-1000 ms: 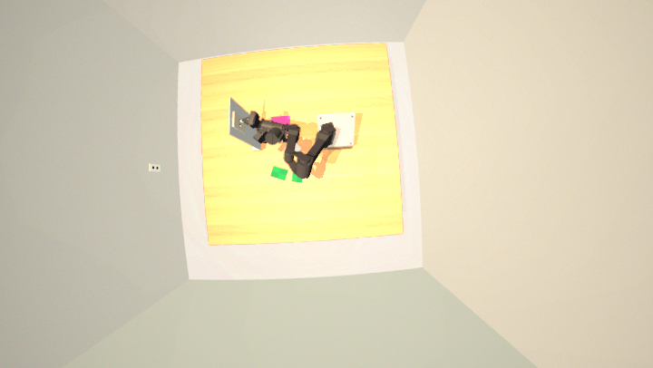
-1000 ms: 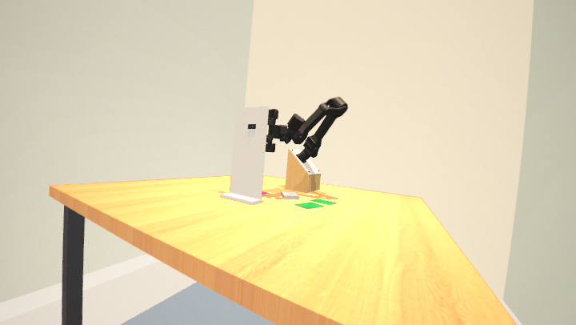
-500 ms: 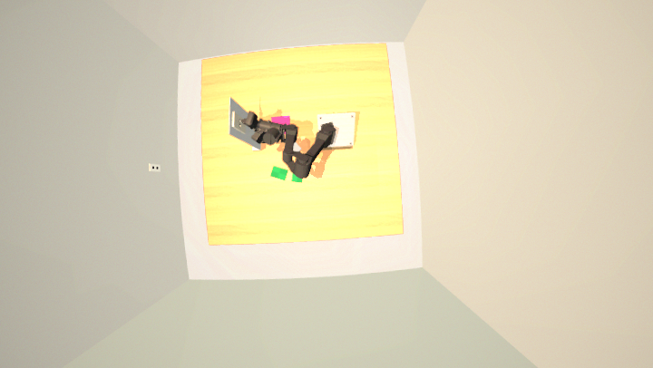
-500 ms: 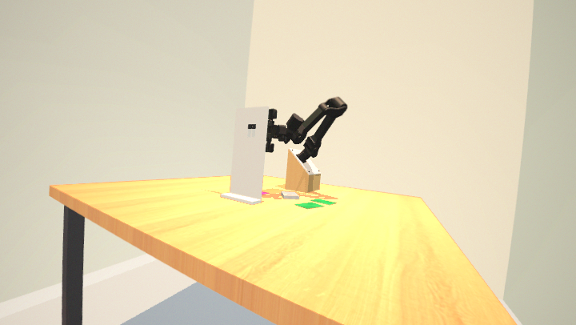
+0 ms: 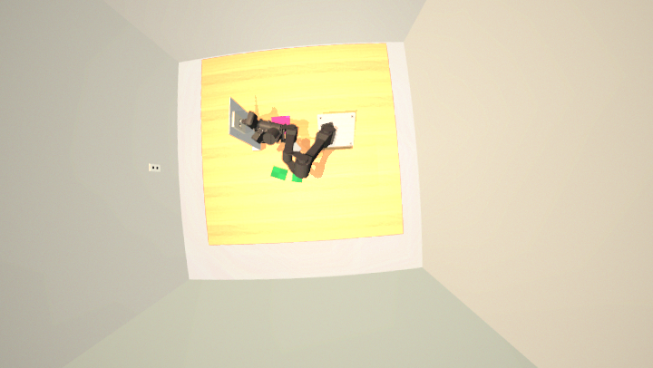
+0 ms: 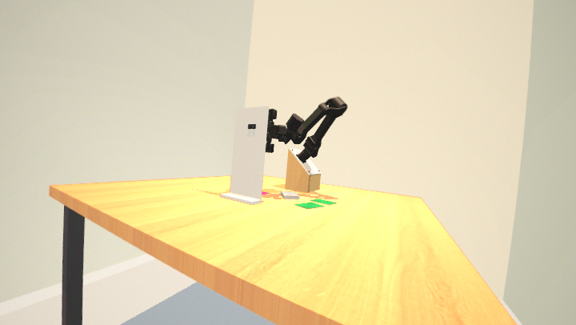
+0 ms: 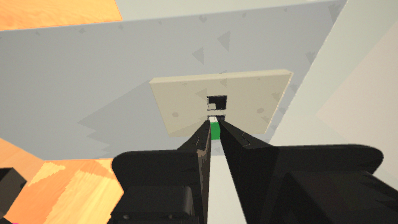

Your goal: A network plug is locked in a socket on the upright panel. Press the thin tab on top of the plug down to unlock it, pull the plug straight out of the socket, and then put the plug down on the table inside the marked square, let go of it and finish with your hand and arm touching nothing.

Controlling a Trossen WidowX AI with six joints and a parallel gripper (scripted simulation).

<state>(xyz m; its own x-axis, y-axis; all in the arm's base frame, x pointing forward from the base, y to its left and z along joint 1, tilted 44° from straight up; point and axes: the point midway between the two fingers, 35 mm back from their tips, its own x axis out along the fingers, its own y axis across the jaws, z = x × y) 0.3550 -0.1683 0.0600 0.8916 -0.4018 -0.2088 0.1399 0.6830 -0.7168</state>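
My gripper tip is 13 cm past the magenta marked square, 5 cm to the left of it and 29 cm above it. Also, from my gripper tip: green network plug (right at my gripper tip); grey panel (2 cm ahead, 12 cm below).
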